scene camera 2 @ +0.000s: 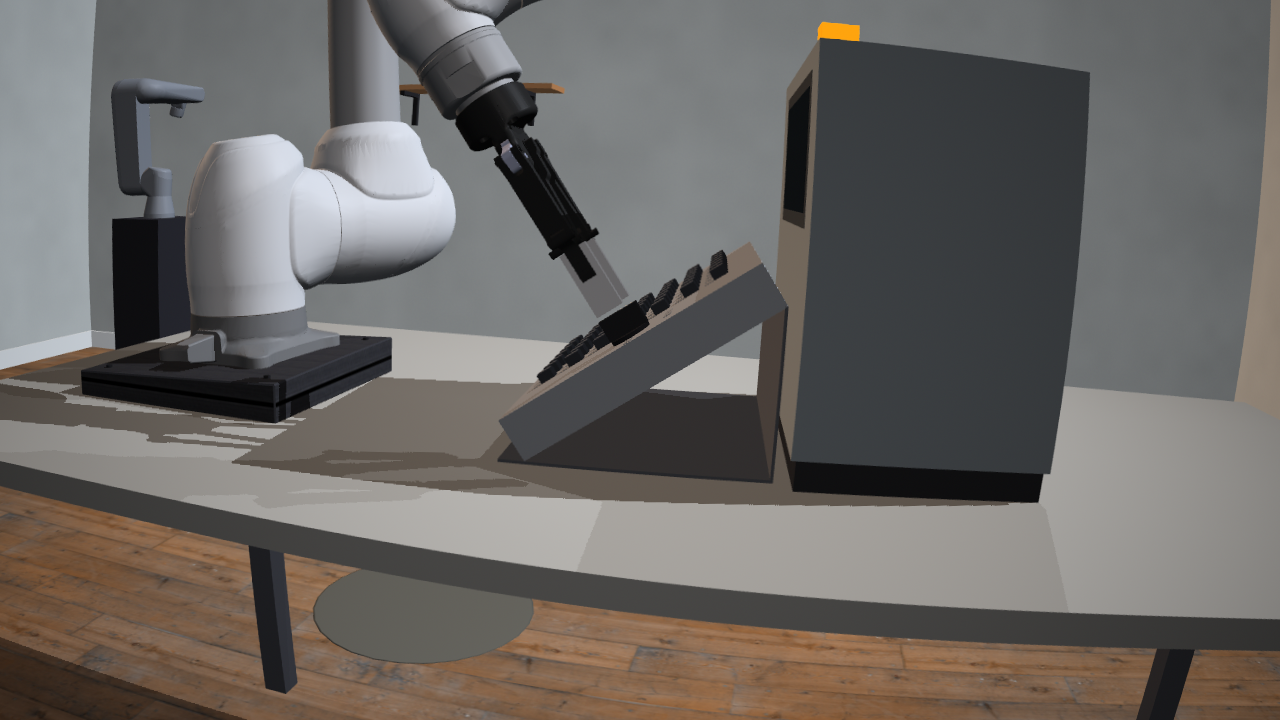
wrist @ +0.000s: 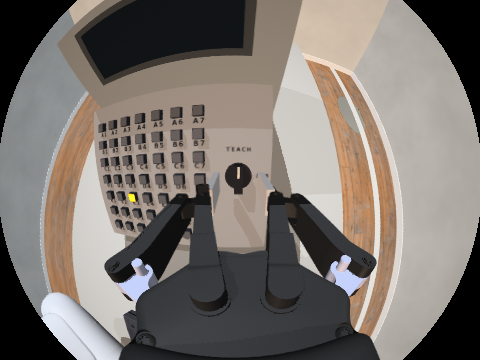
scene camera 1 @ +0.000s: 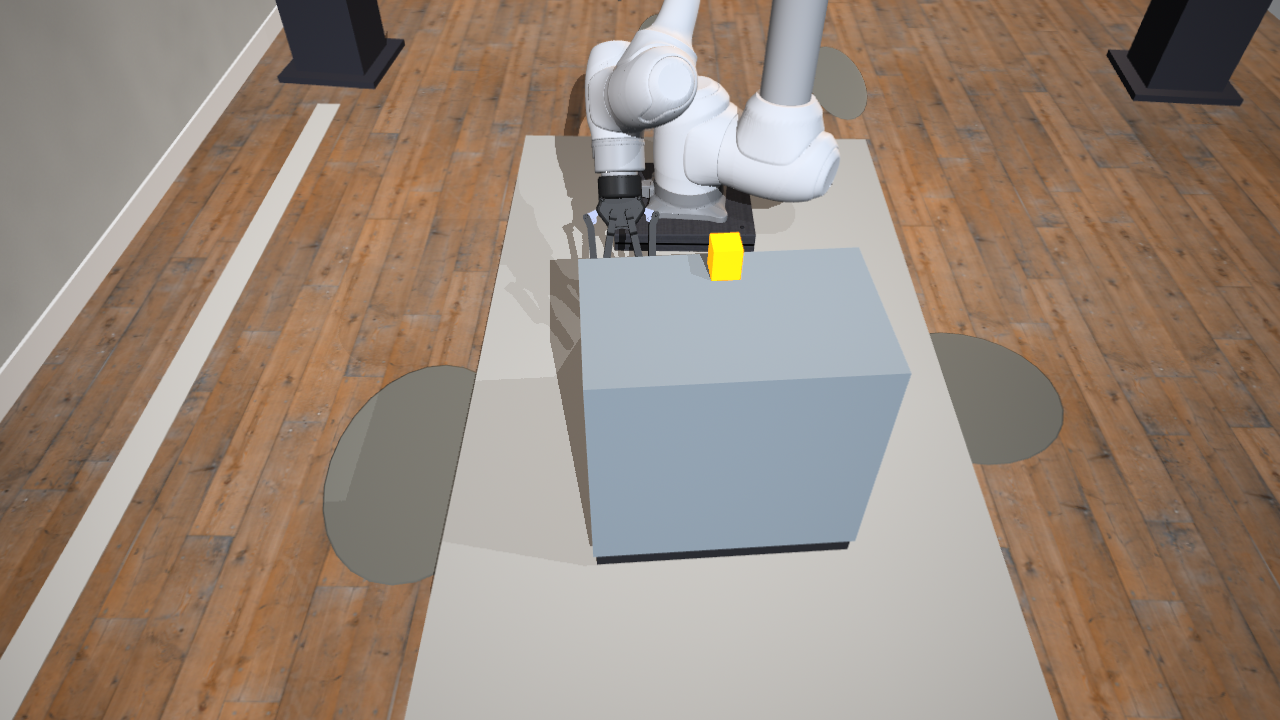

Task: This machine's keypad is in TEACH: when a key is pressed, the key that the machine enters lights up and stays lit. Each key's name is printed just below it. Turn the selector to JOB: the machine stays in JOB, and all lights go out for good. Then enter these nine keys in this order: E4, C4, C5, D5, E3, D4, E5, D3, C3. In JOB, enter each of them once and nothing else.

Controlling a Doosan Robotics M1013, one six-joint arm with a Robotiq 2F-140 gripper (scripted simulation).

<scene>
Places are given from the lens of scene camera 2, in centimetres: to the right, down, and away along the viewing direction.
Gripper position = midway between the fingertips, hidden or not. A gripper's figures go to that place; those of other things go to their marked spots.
my gripper [scene camera 2: 613, 306]: -2, -5, 86
black selector knob [scene camera 2: 628, 321]: -1, -4, 85
machine [scene camera 2: 928, 251]: 25, -9, 75
</scene>
